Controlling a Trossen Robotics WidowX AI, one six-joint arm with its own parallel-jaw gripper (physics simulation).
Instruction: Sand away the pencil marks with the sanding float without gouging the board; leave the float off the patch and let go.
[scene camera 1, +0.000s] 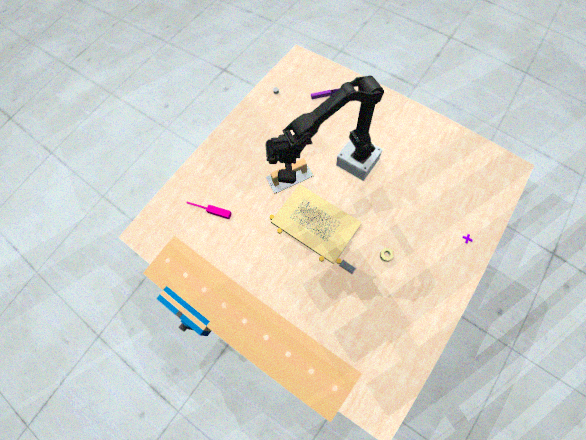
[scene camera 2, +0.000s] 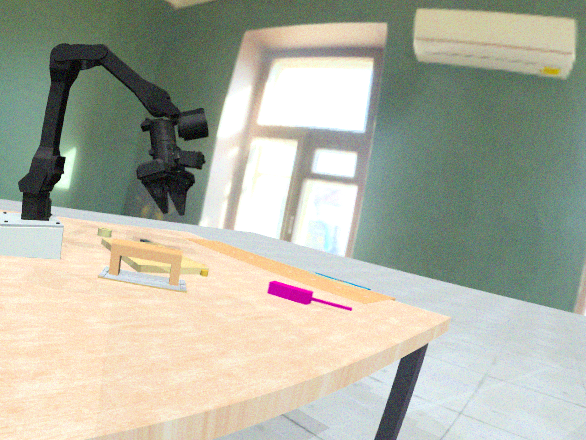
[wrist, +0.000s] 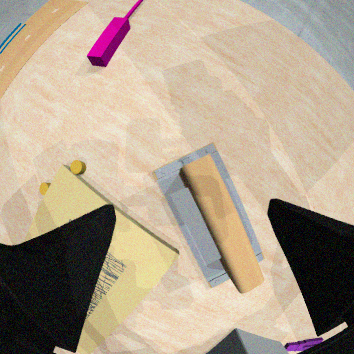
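Pixels of known places: gripper, fingertip midpoint: (scene camera 1: 279, 168) (scene camera 2: 174, 214) (wrist: 193, 210); arm's base at its link origin: (scene camera 1: 360, 155) (scene camera 2: 34, 217).
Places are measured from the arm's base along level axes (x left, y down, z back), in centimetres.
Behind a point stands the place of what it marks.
Observation:
The sanding float, a grey plate with a wooden bridge handle (scene camera 1: 301, 166) {x -16.0, y 0.4, z -19.0 cm} (scene camera 2: 145, 249) {x -20.8, y 0.7, z -22.0 cm} (wrist: 225, 225) {x -19.7, y 0.0, z -23.7 cm}, sits upright and flat on the table beside the board. The pale yellow board (scene camera 1: 285, 211) {x -10.0, y 5.6, z -36.8 cm} (scene camera 2: 190, 264) {x -9.2, y 5.7, z -39.6 cm} (wrist: 147, 250) {x -11.2, y 5.7, z -27.2 cm} lies flat, with dark pencil marks (scene camera 1: 316, 219) (wrist: 111, 272) across its middle. The float is off the board, with a narrow gap between them in the wrist view. My gripper (scene camera 1: 287, 176) {x -19.1, y -7.0, z -28.2 cm} (scene camera 2: 174, 213) {x -19.1, y -7.0, z -28.2 cm} (wrist: 193, 210) {x -19.1, y -7.0, z -28.2 cm} is open and empty, pointing down above the float. In the wrist view its fingers appear on either side of the handle. In scene camera 1 it hides part of the float.
Yellow pegs stand along the board's far edge, one (scene camera 1: 271, 217) {x -12.9, y 6.0, z -42.2 cm} (scene camera 2: 204, 272) {x -13.8, y 6.4, z -41.4 cm} (wrist: 77, 167) {x -13.1, y 6.1, z -41.5 cm} at a corner. A dark grey block (scene camera 1: 347, 266) {x 22.7, y 6.0, z -39.3 cm} and a ring (scene camera 1: 381, 255) {x 30.4, y 5.1, z -28.1 cm} lie past the board. A magenta screwdriver (scene camera 1: 218, 212) {x -30.9, y 4.7, z -54.3 cm} (scene camera 2: 290, 292) {x -32.7, y 5.7, z -52.8 cm} (wrist: 109, 41) {x -30.5, y 4.7, z -52.1 cm} and a purple bar (scene camera 1: 321, 94) {x -34.9, y 4.9, z 19.0 cm} lie farther off.

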